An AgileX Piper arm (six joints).
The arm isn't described. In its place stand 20 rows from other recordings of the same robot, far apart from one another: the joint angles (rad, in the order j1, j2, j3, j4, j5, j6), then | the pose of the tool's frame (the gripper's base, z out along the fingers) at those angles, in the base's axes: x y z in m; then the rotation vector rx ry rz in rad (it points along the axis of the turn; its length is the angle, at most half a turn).
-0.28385 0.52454 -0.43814 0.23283 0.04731 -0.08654 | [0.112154 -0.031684 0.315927 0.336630 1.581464 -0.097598]
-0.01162 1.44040 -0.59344 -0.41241 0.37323 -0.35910 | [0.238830 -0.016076 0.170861 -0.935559 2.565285 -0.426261]
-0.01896 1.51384 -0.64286 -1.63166 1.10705 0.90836 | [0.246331 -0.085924 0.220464 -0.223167 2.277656 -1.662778]
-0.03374 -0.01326 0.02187 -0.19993 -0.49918 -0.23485 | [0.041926 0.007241 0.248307 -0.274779 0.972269 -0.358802]
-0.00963 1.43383 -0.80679 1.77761 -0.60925 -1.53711 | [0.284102 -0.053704 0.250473 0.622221 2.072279 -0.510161]
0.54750 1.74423 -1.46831 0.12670 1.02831 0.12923 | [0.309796 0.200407 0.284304 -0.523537 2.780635 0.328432]
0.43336 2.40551 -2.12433 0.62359 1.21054 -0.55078 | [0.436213 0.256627 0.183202 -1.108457 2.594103 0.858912]
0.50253 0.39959 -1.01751 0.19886 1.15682 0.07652 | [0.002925 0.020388 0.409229 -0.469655 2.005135 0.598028]
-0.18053 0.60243 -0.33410 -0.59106 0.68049 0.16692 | [0.093445 -0.049487 0.231790 0.022594 2.377837 -0.660792]
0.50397 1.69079 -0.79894 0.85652 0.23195 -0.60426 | [0.266785 0.165173 0.159986 -0.412866 2.554223 0.507760]
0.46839 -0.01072 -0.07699 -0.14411 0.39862 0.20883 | [0.045983 0.017580 0.204044 -0.312031 1.776045 0.339748]
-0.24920 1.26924 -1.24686 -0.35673 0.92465 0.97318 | [0.246569 -0.088930 0.377920 1.245287 2.003431 -0.096151]
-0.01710 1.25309 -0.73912 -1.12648 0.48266 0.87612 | [0.250996 -0.042434 0.269661 0.036597 2.214022 -0.599951]
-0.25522 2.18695 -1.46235 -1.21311 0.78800 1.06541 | [0.417699 -0.171435 0.143253 0.576783 2.413737 -1.030871]
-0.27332 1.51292 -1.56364 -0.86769 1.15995 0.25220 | [0.282256 -0.145221 0.414979 0.469411 2.347248 -1.145957]
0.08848 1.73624 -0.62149 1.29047 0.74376 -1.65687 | [0.246839 0.081337 0.125760 -0.838632 2.460935 0.872787]
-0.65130 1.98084 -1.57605 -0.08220 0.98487 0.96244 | [0.328085 -0.257913 0.221679 2.032520 2.018912 -0.045738]
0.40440 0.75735 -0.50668 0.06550 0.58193 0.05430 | [0.126675 0.057777 0.264339 -0.361602 2.305624 0.300413]
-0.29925 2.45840 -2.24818 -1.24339 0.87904 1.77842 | [0.505797 -0.225491 0.232882 1.326467 1.420214 -0.576409]
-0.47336 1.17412 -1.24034 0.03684 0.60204 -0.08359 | [0.225997 -0.113623 0.419005 0.410891 1.991060 -0.312166]
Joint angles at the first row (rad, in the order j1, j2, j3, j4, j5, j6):
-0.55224 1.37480 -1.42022 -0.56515 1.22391 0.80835
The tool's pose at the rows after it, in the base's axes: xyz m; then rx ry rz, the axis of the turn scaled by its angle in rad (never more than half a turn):
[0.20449 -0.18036 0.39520 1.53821 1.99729 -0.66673]
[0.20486 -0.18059 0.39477 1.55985 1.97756 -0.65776]
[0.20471 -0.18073 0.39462 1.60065 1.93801 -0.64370]
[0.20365 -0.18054 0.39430 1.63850 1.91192 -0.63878]
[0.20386 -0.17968 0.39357 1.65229 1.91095 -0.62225]
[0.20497 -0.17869 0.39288 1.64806 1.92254 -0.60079]
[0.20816 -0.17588 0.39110 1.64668 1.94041 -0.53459]
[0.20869 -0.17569 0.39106 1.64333 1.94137 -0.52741]
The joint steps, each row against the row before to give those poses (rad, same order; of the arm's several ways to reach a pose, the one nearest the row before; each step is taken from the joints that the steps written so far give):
0.00002 0.00000 0.00000 -0.00623 0.00000 0.01662
-0.00001 0.00161 0.00000 0.00001 0.00000 0.02363
-0.00001 0.00057 0.00001 -0.00215 0.00242 0.04466
-0.00002 0.00002 0.00000 -0.00263 0.01208 0.03292
-0.00001 -0.00002 0.00002 0.01256 0.00420 0.00611
0.00002 0.00001 -0.00003 0.01861 -0.00384 -0.00943
-0.00001 0.00000 0.00002 0.05223 -0.01164 -0.01267
0.00001 -0.00001 -0.00001 0.00500 -0.00402 -0.00203

